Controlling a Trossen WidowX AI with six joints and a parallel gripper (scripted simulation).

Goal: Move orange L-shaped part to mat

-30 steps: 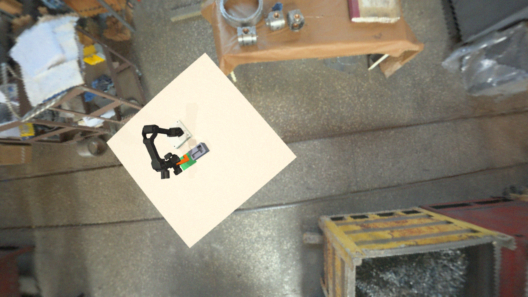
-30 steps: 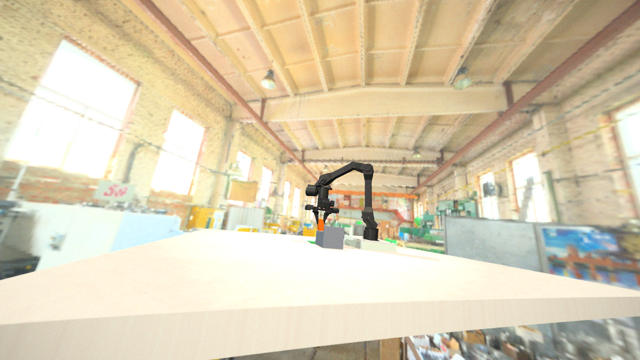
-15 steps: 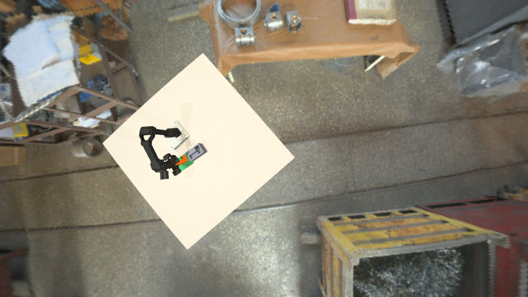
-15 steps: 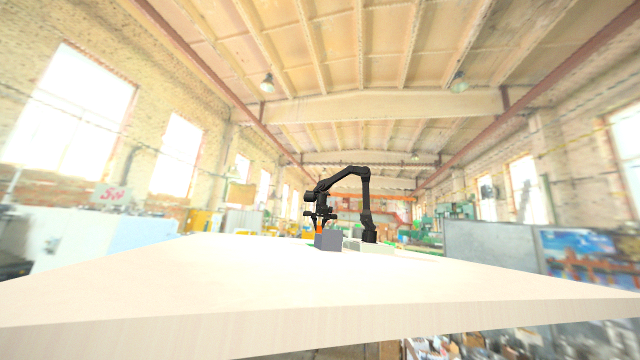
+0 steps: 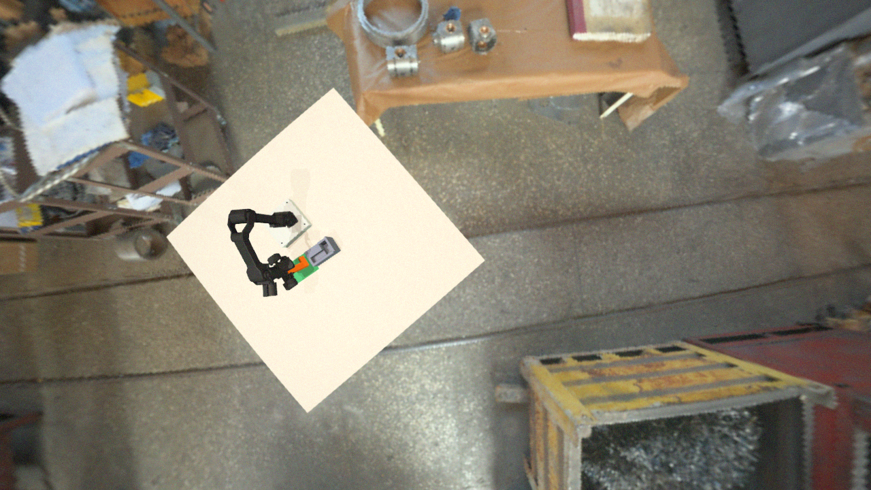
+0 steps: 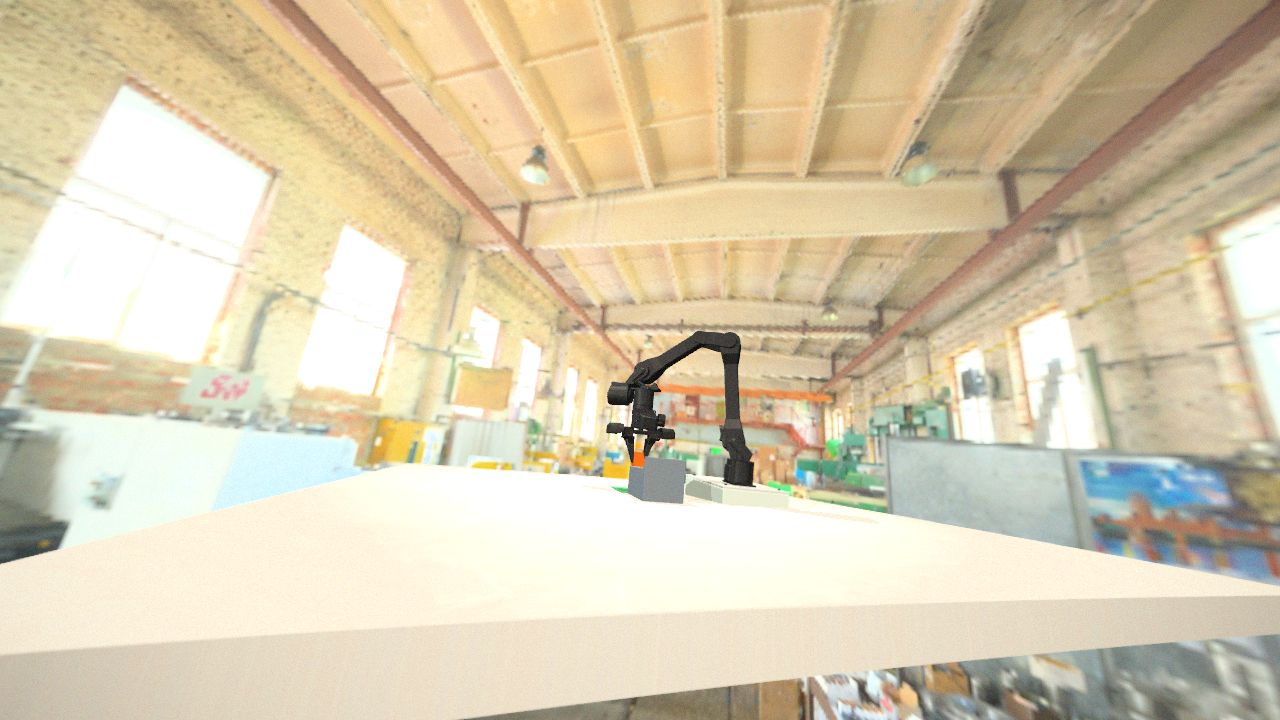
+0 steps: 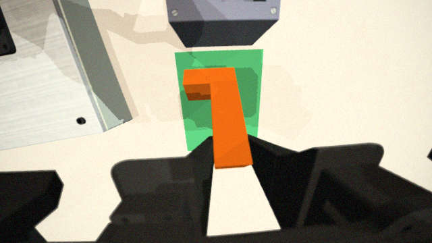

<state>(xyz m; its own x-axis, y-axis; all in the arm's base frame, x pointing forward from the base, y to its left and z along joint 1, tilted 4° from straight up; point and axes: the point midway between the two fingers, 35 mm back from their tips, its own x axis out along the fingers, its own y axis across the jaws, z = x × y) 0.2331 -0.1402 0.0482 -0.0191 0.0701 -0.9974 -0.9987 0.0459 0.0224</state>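
Now: gripper tip 3 cm to the right of the orange L-shaped part, 3 cm above it and 1 cm past it. From my gripper tip the other things lie so: green mat: 9 cm below, 2 cm to the left.
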